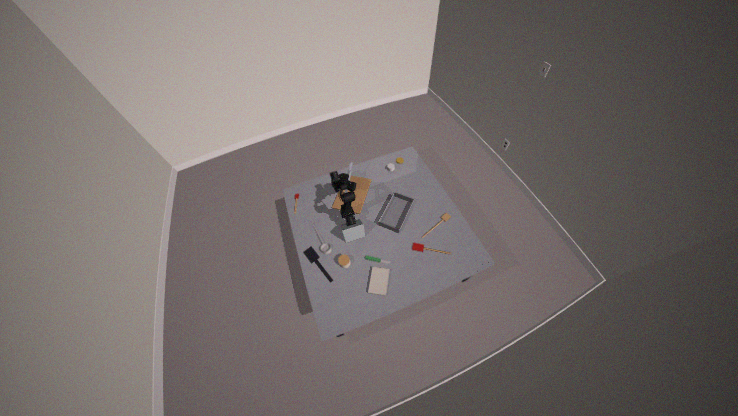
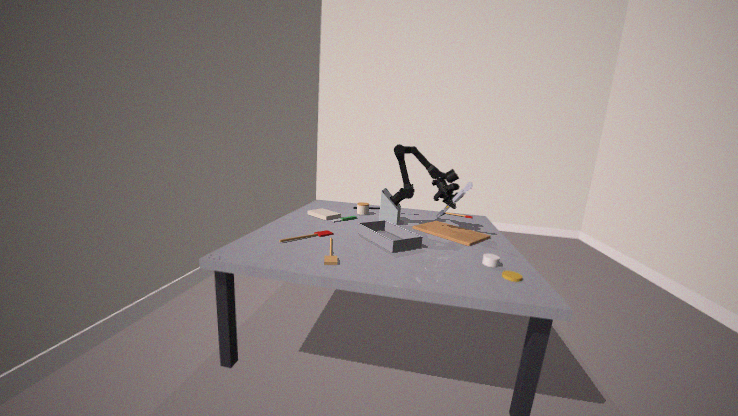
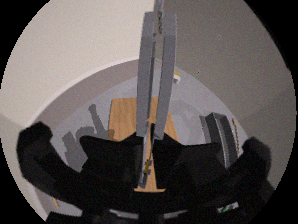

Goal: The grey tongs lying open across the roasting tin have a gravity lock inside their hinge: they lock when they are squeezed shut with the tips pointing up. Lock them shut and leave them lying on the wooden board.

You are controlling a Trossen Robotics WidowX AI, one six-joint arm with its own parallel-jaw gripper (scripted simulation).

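There's a grey roasting tin (image 3: pixel 219 128), and that's the same spot on it as (image 1: pixel 403 207).
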